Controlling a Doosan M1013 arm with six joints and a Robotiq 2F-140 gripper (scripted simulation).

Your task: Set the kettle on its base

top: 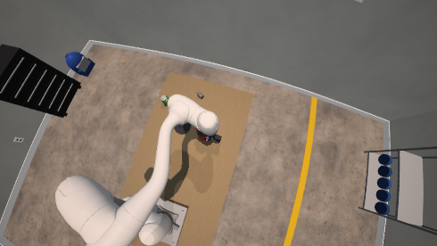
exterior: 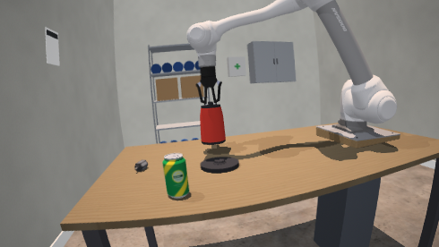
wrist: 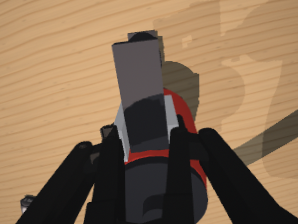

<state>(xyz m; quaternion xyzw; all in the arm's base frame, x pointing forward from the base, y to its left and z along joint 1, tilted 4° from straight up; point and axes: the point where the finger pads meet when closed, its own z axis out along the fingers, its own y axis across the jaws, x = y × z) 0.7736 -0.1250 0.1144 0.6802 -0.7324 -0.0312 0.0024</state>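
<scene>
Now: the red kettle 3 cm to the left of my hand and 5 cm below it. Round my hand: yellow can 16 cm ahead, 51 cm to the left, 13 cm below; small dark object 33 cm ahead, 25 cm to the left, 18 cm below; round black base 1 cm ahead, 29 cm to the left, 18 cm below.
</scene>
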